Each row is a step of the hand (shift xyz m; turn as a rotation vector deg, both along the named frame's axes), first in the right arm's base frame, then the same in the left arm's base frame.
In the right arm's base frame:
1: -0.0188 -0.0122 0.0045 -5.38 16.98 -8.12
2: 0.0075 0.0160 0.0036 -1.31 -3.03 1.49
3: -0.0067 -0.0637 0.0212 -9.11 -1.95 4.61
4: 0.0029 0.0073 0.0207 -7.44 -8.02 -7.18
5: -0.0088 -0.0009 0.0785 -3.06 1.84 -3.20
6: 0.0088 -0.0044 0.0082 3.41 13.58 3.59
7: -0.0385 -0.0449 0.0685 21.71 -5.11 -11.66
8: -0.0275 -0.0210 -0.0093 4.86 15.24 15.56
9: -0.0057 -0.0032 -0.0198 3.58 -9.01 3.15
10: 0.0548 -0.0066 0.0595 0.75 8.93 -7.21
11: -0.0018 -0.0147 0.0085 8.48 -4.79 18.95
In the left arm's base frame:
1: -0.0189 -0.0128 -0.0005 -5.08 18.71 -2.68
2: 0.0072 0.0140 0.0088 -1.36 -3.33 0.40
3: -0.0073 -0.0671 -0.0001 -9.32 -3.21 3.31
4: 0.0018 0.0005 0.0221 -7.01 -5.31 -9.69
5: -0.0128 -0.0252 0.0738 -2.91 2.77 -2.62
6: 0.0084 -0.0068 0.0069 3.13 11.75 7.81
7: -0.0416 -0.0637 0.0491 22.31 -1.42 -11.57
8: -0.0268 -0.0168 -0.0168 3.96 9.59 19.76
9: -0.0047 0.0032 -0.0201 3.48 -9.58 0.36
10: 0.0518 -0.0253 0.0572 1.05 10.73 -4.02
11: -0.0021 -0.0166 0.0034 7.54 -10.53 16.91

